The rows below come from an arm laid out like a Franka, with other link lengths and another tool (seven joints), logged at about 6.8 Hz.
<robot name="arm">
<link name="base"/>
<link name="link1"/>
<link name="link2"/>
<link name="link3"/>
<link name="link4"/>
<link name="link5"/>
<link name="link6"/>
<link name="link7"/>
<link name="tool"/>
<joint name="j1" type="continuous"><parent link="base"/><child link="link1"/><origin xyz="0.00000 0.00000 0.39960" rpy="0.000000 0.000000 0.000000"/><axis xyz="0 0 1"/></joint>
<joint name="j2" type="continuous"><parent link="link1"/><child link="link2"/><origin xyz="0.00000 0.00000 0.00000" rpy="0.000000 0.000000 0.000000"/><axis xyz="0 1 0"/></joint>
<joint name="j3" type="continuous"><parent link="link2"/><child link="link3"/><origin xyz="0.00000 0.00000 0.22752" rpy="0.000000 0.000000 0.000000"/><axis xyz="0 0 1"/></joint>
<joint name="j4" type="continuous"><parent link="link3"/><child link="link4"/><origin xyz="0.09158 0.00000 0.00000" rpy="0.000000 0.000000 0.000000"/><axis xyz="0 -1 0"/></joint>
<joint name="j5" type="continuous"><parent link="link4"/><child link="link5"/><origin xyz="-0.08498 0.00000 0.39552" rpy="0.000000 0.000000 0.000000"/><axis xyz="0 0 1"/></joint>
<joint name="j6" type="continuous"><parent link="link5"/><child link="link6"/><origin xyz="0.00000 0.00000 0.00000" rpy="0.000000 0.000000 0.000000"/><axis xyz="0 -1 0"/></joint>
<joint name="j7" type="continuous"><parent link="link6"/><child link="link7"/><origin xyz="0.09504 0.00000 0.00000" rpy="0.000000 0.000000 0.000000"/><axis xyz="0 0 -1"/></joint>
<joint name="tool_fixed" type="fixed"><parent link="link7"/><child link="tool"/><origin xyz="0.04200 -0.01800 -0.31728" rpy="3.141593 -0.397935 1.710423"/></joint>
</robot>
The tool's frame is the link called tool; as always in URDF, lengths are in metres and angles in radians. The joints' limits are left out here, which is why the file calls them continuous.
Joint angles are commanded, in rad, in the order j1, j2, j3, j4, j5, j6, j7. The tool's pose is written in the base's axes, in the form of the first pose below.
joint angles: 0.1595, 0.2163, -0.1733, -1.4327, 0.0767, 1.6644, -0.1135
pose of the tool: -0.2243 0.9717 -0.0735 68.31; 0.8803 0.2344 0.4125 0.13; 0.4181 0.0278 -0.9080 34.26; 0 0 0 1
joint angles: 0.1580, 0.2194, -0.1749, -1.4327, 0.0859, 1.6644, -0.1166
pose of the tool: -0.2226 0.9720 -0.0757 68.30; 0.8769 0.2335 0.4201 0.21; 0.4260 0.0271 -0.9043 34.05; 0 0 0 1
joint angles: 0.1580, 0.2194, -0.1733, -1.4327, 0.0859, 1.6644, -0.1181
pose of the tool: -0.2253 0.9713 -0.0770 68.30; 0.8761 0.2365 0.4201 0.32; 0.4263 0.0272 -0.9042 34.05; 0 0 0 1
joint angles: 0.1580, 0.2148, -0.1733, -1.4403, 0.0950, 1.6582, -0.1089
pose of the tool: -0.2125 0.9738 -0.0815 67.93; 0.8739 0.2267 0.4300 0.56; 0.4372 0.0202 -0.8991 33.86; 0 0 0 1
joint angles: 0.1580, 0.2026, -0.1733, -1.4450, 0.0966, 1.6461, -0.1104
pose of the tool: -0.2121 0.9734 -0.0864 67.50; 0.8718 0.2285 0.4333 0.64; 0.4415 0.0166 -0.8971 34.25; 0 0 0 1
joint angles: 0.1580, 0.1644, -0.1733, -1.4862, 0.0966, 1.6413, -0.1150
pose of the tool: -0.2117 0.9727 -0.0951 66.48; 0.8681 0.2319 0.4389 0.64; 0.4489 0.0103 -0.8935 34.50; 0 0 0 1
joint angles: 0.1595, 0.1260, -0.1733, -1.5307, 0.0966, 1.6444, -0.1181
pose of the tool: -0.2131 0.9720 -0.0995 65.60; 0.8644 0.2350 0.4444 0.74; 0.4553 0.0087 -0.8903 34.66; 0 0 0 1
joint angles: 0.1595, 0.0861, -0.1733, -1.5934, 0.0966, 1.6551, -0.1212
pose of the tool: -0.2084 0.9717 -0.1110 64.46; 0.8610 0.2361 0.4505 0.73; 0.4639 -0.0017 -0.8859 34.02; 0 0 0 1
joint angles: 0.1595, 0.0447, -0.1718, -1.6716, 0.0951, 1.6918, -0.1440
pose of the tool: -0.2264 0.9667 -0.1192 63.69; 0.8539 0.2559 0.4532 0.83; 0.4686 0.0008 -0.8834 32.95; 0 0 0 1
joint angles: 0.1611, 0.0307, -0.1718, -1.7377, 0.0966, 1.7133, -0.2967
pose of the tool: -0.3438 0.9171 -0.2018 62.62; 0.8062 0.3985 0.4374 1.63; 0.4815 -0.0123 -0.8763 30.64; 0 0 0 1
